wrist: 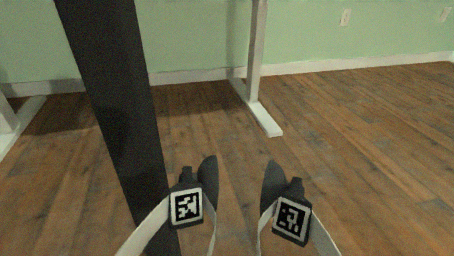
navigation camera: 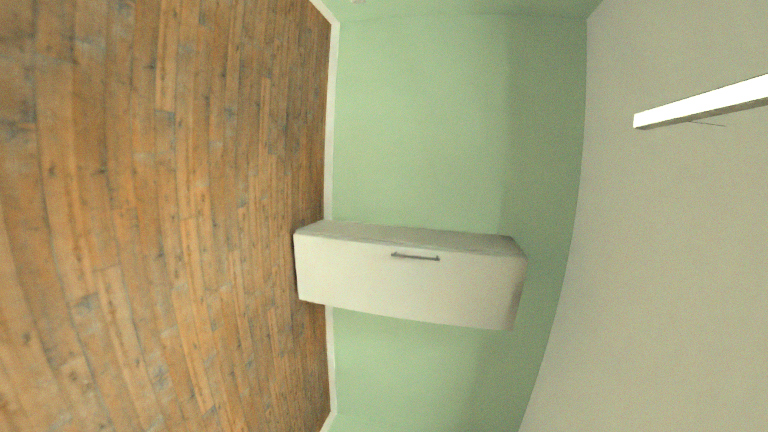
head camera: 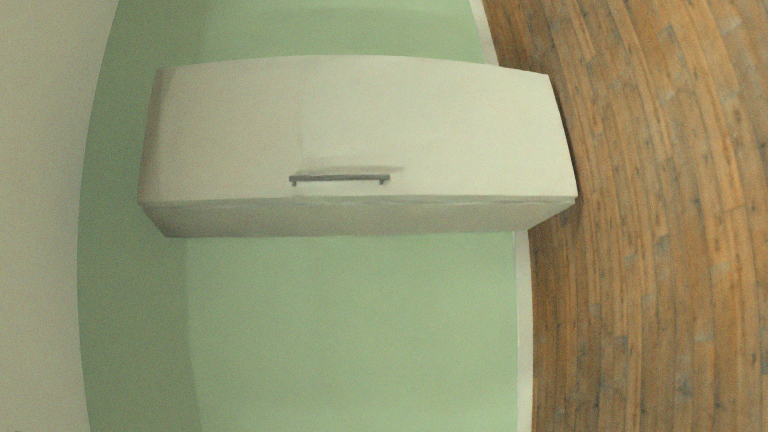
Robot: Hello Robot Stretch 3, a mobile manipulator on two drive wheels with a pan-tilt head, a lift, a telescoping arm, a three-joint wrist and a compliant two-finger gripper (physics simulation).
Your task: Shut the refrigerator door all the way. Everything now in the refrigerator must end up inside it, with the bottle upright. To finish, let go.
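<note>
A refrigerator door (head camera: 313, 128) is visible, and the navigation camera view also shows the door (navigation camera: 466, 288). The gripper (wrist: 241, 175) is visible too.
</note>
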